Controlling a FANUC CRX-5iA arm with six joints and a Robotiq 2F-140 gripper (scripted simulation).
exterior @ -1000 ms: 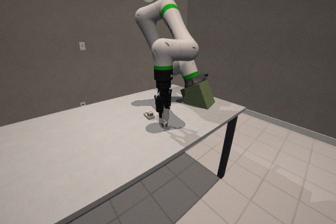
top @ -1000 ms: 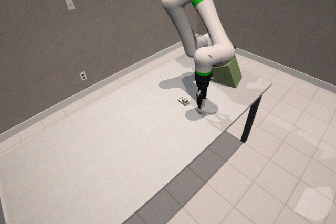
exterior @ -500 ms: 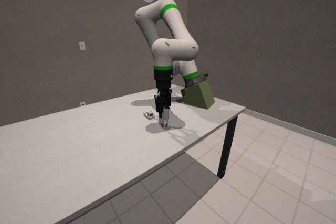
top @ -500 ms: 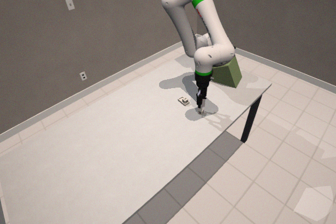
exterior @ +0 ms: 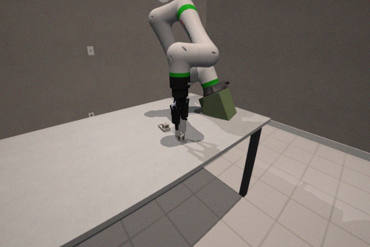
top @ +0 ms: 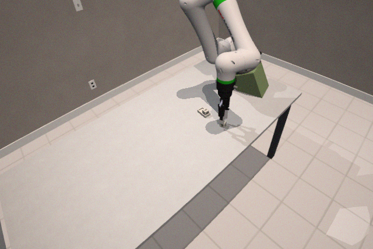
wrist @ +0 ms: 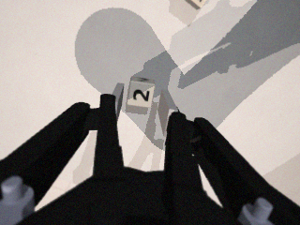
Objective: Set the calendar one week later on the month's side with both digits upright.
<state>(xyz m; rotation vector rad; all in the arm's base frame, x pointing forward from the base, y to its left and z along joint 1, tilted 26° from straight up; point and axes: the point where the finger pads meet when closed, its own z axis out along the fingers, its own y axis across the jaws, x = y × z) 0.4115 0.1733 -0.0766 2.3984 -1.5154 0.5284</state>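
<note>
The white calendar cube lies 60 mm below my hand.
</note>
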